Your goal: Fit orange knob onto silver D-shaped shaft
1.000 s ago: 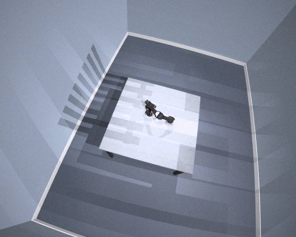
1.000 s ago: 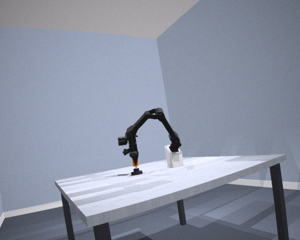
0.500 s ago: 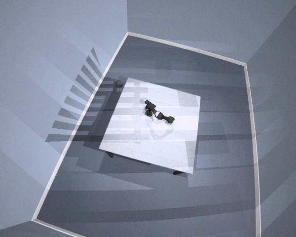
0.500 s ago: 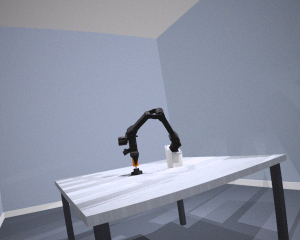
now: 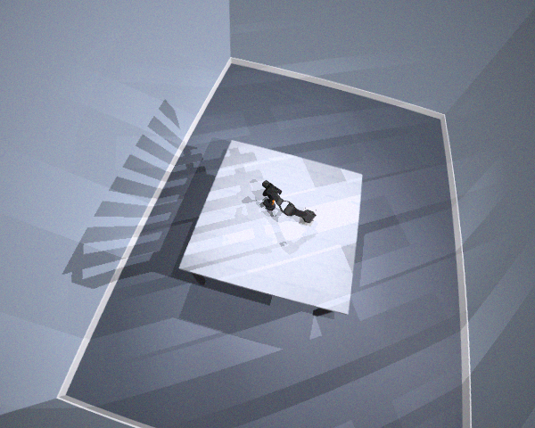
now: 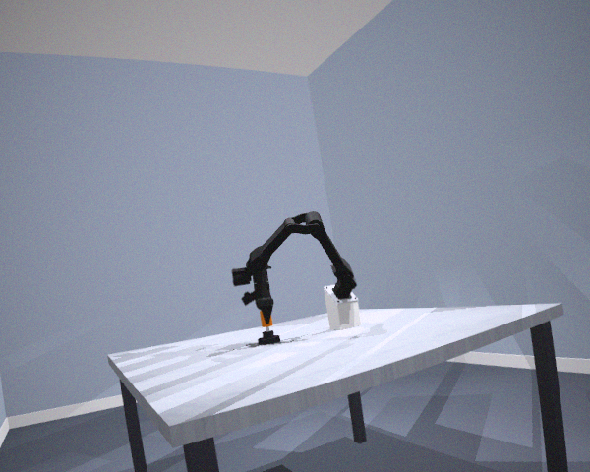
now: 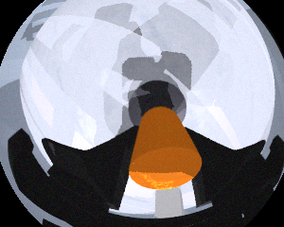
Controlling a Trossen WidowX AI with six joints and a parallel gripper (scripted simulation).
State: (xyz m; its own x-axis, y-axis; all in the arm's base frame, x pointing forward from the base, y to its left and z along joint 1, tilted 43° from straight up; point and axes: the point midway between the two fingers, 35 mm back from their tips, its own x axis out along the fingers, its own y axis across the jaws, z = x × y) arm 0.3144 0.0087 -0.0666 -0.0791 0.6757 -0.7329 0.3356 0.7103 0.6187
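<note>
The pedestal lies 40 mm below my gripper tip. The rest, counted from my gripper tip: orange knob 30 mm above.
</note>
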